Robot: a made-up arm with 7 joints. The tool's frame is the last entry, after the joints. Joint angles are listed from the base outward.
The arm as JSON. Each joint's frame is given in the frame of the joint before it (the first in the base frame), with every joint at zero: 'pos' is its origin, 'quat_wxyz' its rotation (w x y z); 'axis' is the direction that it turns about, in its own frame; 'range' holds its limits. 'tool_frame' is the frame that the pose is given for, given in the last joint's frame.
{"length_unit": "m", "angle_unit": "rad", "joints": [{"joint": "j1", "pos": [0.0, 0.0, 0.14], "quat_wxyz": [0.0, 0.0, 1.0, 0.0], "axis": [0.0, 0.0, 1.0], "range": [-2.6, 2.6]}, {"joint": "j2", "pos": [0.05, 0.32, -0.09], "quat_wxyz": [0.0, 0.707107, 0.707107, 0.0], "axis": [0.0, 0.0, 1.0], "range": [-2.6, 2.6]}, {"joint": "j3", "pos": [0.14, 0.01, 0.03], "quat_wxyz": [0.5, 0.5, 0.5, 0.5], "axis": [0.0, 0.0, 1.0], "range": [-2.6, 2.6]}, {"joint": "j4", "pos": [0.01, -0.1, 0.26], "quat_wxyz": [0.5, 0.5, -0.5, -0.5], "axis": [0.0, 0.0, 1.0], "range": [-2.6, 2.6]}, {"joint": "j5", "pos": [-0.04, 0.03, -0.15], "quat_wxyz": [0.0, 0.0, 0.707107, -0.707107], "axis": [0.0, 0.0, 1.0], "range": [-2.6, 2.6]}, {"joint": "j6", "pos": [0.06, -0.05, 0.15], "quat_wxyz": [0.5, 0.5, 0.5, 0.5], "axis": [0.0, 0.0, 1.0], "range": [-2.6, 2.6]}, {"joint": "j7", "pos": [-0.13, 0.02, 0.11], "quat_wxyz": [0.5, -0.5, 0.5, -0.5], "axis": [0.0, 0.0, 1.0], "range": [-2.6, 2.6]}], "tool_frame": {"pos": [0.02, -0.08, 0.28], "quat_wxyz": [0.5, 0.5, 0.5, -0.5]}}
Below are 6 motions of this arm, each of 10 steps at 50 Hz.
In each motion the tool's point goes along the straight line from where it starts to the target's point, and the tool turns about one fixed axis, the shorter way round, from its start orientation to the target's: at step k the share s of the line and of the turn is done. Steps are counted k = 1, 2, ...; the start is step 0. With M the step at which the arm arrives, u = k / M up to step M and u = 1 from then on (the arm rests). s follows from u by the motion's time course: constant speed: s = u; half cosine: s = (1 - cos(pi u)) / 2; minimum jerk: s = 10 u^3 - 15 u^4 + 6 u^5.
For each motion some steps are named. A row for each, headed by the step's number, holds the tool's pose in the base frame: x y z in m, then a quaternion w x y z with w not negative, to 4 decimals.
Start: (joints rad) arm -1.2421 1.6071 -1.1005 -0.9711 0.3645 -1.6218 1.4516
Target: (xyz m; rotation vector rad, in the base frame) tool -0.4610 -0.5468 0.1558 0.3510 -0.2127 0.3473
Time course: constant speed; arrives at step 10
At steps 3, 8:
3: -0.4400 -0.5445 0.1658 0.9628 0.1418 -0.1322 0.1882
8: -0.4550 -0.5461 0.1586 0.9639 0.1644 -0.1128 0.1764

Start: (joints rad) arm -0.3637 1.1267 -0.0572 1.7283 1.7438 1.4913 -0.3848
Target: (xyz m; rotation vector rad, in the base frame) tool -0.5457 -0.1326 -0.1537 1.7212 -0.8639 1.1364
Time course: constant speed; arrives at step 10
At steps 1, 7, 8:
1: -0.5679 -0.0983 -0.1434 0.4857 0.6193 -0.4233 0.4487
7: -0.5531 -0.1212 -0.1503 0.4542 0.6689 -0.3733 0.4549
8: -0.5506 -0.1250 -0.1514 0.4487 0.6767 -0.3647 0.4557

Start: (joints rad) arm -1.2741 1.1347 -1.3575 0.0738 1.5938 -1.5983 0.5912
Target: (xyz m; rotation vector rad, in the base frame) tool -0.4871 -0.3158 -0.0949 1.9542 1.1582 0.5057
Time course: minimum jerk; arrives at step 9
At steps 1, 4, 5, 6, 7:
1: -0.5092 -0.3478 -0.1117 0.3443 0.8227 0.4216 0.1636
4: -0.5006 -0.3353 -0.1051 0.3648 0.8034 0.4358 0.1778
5: -0.4960 -0.3286 -0.1016 0.3756 0.7926 0.4432 0.1853
6: -0.4918 -0.3226 -0.0985 0.3853 0.7826 0.4498 0.1920
7: -0.4888 -0.3183 -0.0962 0.3921 0.7753 0.4544 0.1968

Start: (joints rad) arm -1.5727 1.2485 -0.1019 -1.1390 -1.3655 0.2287 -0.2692
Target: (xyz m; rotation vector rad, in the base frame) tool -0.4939 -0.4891 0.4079 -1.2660 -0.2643 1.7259
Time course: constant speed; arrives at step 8
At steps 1, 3, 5, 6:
1: -0.5138 -0.5006 0.4020 0.4679 -0.5280 -0.1531 0.6920
3: -0.5081 -0.4973 0.4037 0.4694 -0.5251 -0.1402 0.6959
5: -0.5024 -0.4940 0.4054 0.4708 -0.5220 -0.1273 0.6997
6: -0.4996 -0.4924 0.4062 0.4715 -0.5205 -0.1209 0.7016

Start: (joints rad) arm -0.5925 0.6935 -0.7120 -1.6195 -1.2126 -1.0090 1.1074
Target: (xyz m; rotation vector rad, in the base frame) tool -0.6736 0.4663 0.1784 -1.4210 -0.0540 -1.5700
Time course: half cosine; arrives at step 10
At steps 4, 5, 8, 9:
4: -0.6622 0.4692 0.1708 0.4718 -0.6403 -0.0080 -0.6061
5: -0.6649 0.4685 0.1726 0.4762 -0.6275 -0.0113 -0.6159
8: -0.6719 0.4667 0.1773 0.4872 -0.5932 -0.0202 -0.6406
9: -0.6732 0.4664 0.1781 0.4890 -0.5870 -0.0217 -0.6448

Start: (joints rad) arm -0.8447 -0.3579 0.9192 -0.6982 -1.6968 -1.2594 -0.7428
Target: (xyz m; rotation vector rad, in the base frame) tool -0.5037 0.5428 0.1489 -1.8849 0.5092 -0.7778
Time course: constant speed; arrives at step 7
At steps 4, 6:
4: -0.4940 0.5527 0.1523 0.4945 -0.7762 0.2231 -0.3212
6: -0.5005 0.5461 0.1500 0.4961 -0.7776 0.2146 -0.3212

